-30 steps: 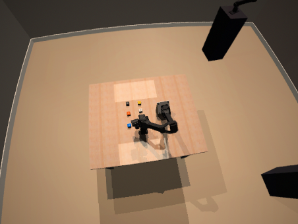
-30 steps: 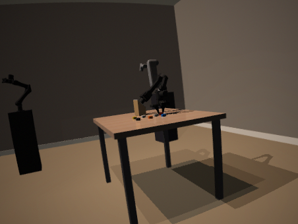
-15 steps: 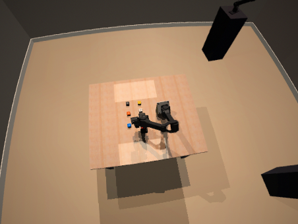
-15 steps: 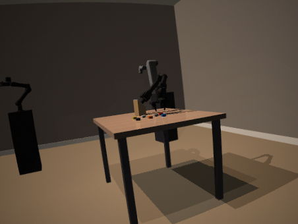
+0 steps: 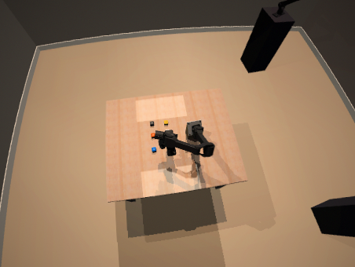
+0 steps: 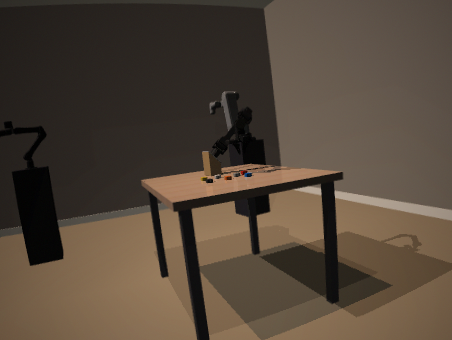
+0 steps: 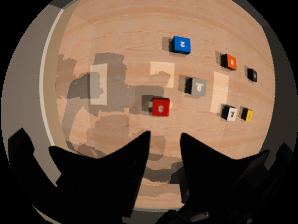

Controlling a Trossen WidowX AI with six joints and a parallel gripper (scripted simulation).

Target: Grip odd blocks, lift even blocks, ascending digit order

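My gripper tip is now 28 cm to the left of the black block, 11 cm above it and 9 cm short of it. The rest, counted from my gripper tip: red block (11 cm below); then grey block (11 cm below, 8 cm to the right, 4 cm ahead); then blue block (12 cm ahead, 11 cm below, 5 cm to the right).
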